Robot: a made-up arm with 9 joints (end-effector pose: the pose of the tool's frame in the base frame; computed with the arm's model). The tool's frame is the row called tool.
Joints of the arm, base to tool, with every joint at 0 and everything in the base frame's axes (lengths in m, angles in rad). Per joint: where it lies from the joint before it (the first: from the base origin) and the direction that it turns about. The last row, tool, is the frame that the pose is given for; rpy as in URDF.
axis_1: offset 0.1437 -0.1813 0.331 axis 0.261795 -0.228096 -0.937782
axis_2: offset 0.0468 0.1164 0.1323 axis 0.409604 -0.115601 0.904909
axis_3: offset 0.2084 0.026 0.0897 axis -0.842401 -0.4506 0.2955
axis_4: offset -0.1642 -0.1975 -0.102 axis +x
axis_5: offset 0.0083 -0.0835 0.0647 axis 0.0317 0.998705 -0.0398
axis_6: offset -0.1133 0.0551 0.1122 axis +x
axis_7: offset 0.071 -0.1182 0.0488 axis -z
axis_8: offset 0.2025 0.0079 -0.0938 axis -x
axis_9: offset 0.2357 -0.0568 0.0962 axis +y
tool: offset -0.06 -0.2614 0.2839 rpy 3.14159 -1.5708 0
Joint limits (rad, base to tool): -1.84..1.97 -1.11..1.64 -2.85..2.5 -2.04..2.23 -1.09..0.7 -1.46..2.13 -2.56..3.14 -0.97..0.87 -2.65..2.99
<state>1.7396 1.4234 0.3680 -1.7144 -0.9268 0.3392 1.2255 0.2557 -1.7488</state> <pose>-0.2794 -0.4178 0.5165 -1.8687 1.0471 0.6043</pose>
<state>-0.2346 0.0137 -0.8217 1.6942 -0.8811 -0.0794 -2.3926 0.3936 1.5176</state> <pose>-0.0766 -0.3975 1.0430 -2.0556 -0.2907 -2.1202</pose>
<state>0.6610 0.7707 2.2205 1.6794 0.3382 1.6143 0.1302 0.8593 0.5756</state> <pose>0.8183 -0.2071 1.1019 -2.0785 -0.8144 -1.0106</pose>
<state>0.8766 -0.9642 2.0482 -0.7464 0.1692 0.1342 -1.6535 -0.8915 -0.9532</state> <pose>0.2824 -0.5586 0.7424 2.4663 0.1992 0.2936</pose>
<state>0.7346 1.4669 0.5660 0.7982 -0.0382 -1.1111 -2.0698 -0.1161 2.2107</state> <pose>0.3144 0.1142 0.2872 0.7012 1.4040 0.1567</pose>
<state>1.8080 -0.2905 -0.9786 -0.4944 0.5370 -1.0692 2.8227 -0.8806 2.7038</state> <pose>-0.4078 0.3028 0.8281 0.6431 2.8061 -0.2634</pose>
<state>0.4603 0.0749 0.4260 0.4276 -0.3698 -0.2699 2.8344 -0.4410 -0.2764</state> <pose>-0.2329 -0.0544 0.4633 -0.7112 -1.8306 0.3191</pose>
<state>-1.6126 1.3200 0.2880 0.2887 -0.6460 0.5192 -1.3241 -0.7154 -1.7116</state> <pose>-0.1317 0.2300 0.4976 -0.6180 1.4553 1.2127</pose>
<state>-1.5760 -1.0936 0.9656 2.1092 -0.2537 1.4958 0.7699 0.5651 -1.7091</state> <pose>0.1789 -0.1390 0.3718 -1.5552 1.1027 -2.0513</pose>
